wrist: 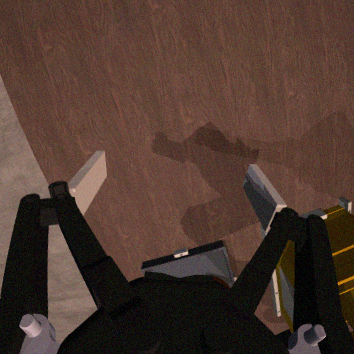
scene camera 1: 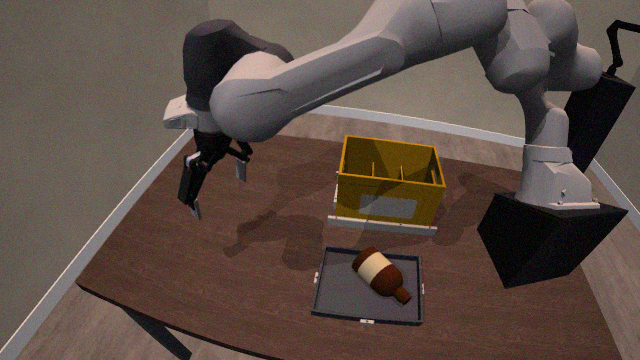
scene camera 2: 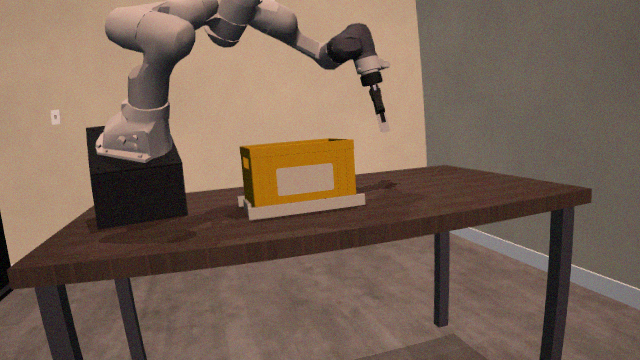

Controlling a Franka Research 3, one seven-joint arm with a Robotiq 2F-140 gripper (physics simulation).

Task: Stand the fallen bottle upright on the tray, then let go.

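Observation:
A brown bottle with a cream label (scene camera 1: 377,272) lies on its side on the grey tray (scene camera 1: 332,300), its neck toward the tray's front right corner in scene camera 1. In the wrist view part of the tray (wrist: 200,263) shows behind the gripper body, which hides most of the bottle. In scene camera 2 the bottle and tray do not show. My gripper (scene camera 1: 218,192) (scene camera 2: 383,125) (wrist: 176,169) is open and empty. It hangs high above the table, to the left of the tray and crate in scene camera 1, well apart from the bottle.
A yellow crate with dividers (scene camera 1: 387,205) (scene camera 2: 305,177) (wrist: 345,240) stands behind the tray in scene camera 1, inside a low white frame (scene camera 1: 382,225) (scene camera 2: 307,206). The arm's black base block (scene camera 1: 545,240) (scene camera 2: 137,192) is on the right in scene camera 1. The wooden table (scene camera 1: 225,300) (scene camera 2: 450,200) carries them.

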